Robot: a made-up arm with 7 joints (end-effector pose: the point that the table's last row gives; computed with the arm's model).
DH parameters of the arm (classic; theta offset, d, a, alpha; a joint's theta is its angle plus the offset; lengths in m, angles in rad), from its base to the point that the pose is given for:
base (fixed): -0.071 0 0 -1.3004
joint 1: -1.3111 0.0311 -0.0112 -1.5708
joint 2: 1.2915 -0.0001 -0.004 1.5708
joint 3: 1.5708 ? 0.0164 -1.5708
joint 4: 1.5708 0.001 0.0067 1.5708
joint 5: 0 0.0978 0.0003 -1.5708
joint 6: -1.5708 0 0.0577 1.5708
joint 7: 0 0.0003 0 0
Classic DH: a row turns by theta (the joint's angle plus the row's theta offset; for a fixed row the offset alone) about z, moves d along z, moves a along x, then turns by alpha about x.
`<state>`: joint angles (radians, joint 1 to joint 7).
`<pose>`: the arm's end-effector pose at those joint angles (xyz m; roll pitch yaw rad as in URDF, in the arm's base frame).
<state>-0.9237 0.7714 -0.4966 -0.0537 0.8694 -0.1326 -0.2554</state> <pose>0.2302 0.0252 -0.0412 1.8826 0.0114 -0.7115</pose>
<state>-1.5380 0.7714 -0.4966 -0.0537 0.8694 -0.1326 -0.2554</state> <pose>0.2152 -0.0114 0.0943 2.2994 -0.4200 -0.9683</pose>
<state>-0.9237 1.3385 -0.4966 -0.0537 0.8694 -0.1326 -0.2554</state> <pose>0.2205 0.1087 0.0024 2.3236 0.1246 -0.3383</pose>
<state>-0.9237 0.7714 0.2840 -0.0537 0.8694 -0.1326 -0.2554</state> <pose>0.2131 0.1207 0.0459 1.6753 -0.6096 -0.2078</pose>
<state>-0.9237 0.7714 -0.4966 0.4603 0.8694 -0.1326 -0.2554</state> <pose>0.2621 0.0809 -0.0870 1.8114 0.3058 -0.3058</pose>
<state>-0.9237 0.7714 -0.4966 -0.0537 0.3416 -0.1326 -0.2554</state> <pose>0.2293 0.0258 -0.0374 1.3781 -0.0498 -0.8461</pose>
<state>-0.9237 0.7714 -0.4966 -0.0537 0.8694 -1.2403 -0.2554</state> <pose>0.1761 0.0105 -0.0644 1.9535 0.4113 -1.7343</pose>
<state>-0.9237 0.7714 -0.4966 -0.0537 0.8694 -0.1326 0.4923</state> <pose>0.2302 0.0252 -0.0412 1.9809 -0.6929 -0.9860</pose>
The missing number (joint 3, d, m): -0.1547
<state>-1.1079 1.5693 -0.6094 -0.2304 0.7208 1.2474 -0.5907</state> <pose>0.1799 0.1582 0.0823 1.6405 -0.2672 0.8090</pose>
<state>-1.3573 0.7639 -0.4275 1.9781 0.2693 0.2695 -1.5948</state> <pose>0.2118 0.2181 -0.1053 -1.4046 0.9882 -1.7337</pose>
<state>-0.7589 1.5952 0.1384 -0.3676 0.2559 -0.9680 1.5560</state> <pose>0.1241 0.0790 0.0684 3.0217 -0.8081 -2.9115</pose>
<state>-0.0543 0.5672 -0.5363 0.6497 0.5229 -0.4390 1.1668</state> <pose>0.0698 0.0897 -0.2610 1.0214 -0.1876 0.0825</pose>
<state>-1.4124 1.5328 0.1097 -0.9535 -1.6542 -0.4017 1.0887</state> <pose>0.0333 0.0454 0.1212 -0.5146 -1.3120 -0.1863</pose>
